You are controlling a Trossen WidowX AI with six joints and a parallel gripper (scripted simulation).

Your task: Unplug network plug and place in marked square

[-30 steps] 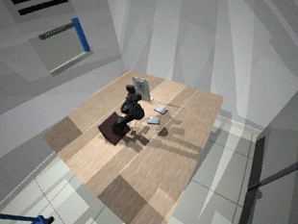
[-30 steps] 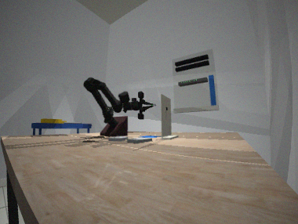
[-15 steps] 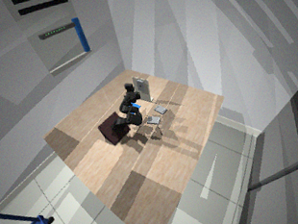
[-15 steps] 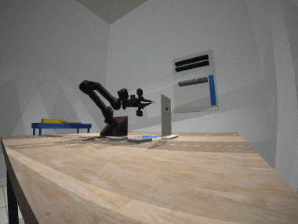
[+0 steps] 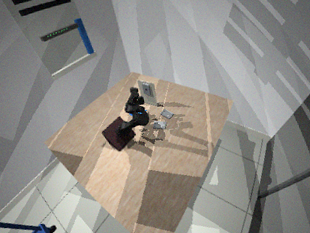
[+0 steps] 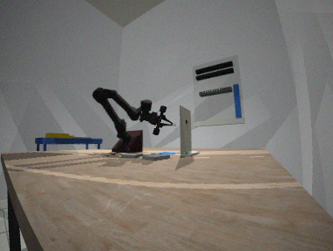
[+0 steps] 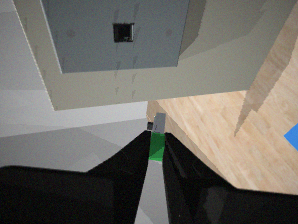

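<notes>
Now: gripper tip 18 cm above the blue marked square, 4 cm past it and 1 cm to the right of it. From my gripper tip the other things lie so: upright panel 11 cm ahead, 6 cm below, 2 cm to the right; plug right at my gripper tip.
</notes>
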